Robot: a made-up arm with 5 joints.
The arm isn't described. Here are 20 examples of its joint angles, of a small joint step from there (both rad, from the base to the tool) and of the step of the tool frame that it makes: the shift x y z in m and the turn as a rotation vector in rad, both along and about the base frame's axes.
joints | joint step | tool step
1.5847 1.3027 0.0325 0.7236 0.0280 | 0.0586 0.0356 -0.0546 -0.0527 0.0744 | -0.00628 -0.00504 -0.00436 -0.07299 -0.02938 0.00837
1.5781 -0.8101 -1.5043 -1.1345 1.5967 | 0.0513 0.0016 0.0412 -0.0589 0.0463 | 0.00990 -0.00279 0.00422 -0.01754 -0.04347 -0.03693
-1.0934 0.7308 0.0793 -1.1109 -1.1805 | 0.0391 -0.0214 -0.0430 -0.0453 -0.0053 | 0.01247 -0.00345 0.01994 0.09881 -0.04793 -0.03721
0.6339 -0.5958 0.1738 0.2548 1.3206 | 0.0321 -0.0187 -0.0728 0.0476 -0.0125 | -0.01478 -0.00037 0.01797 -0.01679 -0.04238 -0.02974
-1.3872 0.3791 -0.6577 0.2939 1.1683 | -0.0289 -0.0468 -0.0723 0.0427 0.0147 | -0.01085 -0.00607 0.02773 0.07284 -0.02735 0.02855
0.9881 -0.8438 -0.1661 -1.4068 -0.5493 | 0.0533 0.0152 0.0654 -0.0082 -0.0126 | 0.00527 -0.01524 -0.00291 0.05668 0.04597 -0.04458
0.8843 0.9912 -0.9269 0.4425 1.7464 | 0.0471 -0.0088 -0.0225 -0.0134 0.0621 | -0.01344 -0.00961 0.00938 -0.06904 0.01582 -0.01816
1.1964 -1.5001 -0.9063 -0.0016 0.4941 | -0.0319 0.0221 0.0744 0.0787 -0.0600 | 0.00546 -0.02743 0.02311 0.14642 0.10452 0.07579
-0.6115 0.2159 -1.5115 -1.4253 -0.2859 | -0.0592 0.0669 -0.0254 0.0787 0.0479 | 0.01537 0.01408 0.00636 -0.03782 0.12173 0.03695
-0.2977 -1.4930 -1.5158 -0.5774 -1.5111 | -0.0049 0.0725 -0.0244 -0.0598 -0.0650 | 0.00201 -0.00068 0.01056 -0.05244 -0.02847 -0.02340
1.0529 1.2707 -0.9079 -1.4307 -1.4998 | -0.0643 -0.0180 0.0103 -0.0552 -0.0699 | 0.01793 0.01174 0.00574 -0.03702 -0.05997 0.12656
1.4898 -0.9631 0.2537 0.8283 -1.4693 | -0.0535 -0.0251 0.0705 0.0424 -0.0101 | 0.01369 -0.00413 -0.01443 0.08837 -0.00047 0.05183
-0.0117 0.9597 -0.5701 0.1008 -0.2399 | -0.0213 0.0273 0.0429 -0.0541 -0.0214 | -0.00350 0.00717 -0.01429 0.01843 0.01652 0.01107
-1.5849 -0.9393 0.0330 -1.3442 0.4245 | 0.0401 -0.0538 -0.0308 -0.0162 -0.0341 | 0.00276 -0.02541 0.00142 0.10065 -0.02335 -0.01465
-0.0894 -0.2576 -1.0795 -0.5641 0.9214 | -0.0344 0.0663 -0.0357 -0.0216 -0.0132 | 0.01084 0.00358 -0.00037 -0.00516 0.00850 0.04690
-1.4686 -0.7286 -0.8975 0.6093 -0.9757 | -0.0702 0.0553 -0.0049 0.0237 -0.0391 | -0.00425 0.02040 -0.00249 -0.07249 0.02672 0.10264
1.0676 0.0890 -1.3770 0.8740 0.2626 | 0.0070 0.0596 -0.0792 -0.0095 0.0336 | -0.00228 0.00131 0.00286 -0.04018 0.01288 -0.02096
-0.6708 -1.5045 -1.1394 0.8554 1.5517 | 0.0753 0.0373 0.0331 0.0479 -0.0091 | 0.00341 0.01590 0.01279 -0.07117 0.09454 -0.06622
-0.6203 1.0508 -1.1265 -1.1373 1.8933 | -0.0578 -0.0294 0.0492 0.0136 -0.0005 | -0.00641 0.01882 -0.00421 -0.02005 0.02672 0.05826
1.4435 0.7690 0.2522 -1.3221 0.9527 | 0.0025 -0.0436 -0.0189 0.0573 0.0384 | 0.00020 -0.00761 0.00896 -0.00976 0.03570 -0.01398
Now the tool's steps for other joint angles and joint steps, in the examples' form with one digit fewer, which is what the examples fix.
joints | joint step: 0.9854 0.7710 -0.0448 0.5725 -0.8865 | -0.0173 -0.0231 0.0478 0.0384 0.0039
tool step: -0.0012 0.0091 -0.0032 0.0518 0.0361 0.0211
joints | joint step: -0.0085 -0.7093 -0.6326 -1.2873 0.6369 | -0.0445 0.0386 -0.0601 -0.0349 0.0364
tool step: -0.0033 -0.0007 -0.0027 0.0339 -0.0554 0.0275
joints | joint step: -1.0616 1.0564 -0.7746 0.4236 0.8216 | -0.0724 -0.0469 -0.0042 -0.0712 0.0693
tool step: -0.0155 0.0234 0.0186 0.0836 -0.1051 0.1139
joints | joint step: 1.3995 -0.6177 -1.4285 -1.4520 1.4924 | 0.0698 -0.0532 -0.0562 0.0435 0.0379
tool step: 0.0083 0.0226 -0.0190 -0.0605 -0.0437 -0.0554
